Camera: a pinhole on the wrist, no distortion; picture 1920 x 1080 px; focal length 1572.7 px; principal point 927.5 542.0 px. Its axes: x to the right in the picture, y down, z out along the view. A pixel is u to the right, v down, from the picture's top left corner.
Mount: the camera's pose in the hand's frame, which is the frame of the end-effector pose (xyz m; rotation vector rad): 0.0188 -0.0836 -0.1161 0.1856 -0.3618 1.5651
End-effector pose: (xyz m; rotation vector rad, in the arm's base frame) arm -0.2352 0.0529 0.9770 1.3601 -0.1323 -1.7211
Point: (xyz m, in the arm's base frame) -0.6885 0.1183 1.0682
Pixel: 985 785
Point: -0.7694 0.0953 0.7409
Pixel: 296 65
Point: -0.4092 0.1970 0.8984
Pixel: 349 882
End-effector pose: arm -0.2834 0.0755 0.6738 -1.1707 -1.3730 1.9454
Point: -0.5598 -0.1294 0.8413
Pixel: 1436 685
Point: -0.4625 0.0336 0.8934
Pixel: 919 554
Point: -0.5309 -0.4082 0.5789
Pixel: outside the picture
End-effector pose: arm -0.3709 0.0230 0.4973 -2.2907 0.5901 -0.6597
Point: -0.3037 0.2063 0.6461
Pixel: 128 623
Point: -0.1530 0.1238 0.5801
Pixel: outside the picture
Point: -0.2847 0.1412 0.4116
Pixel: 1799 626
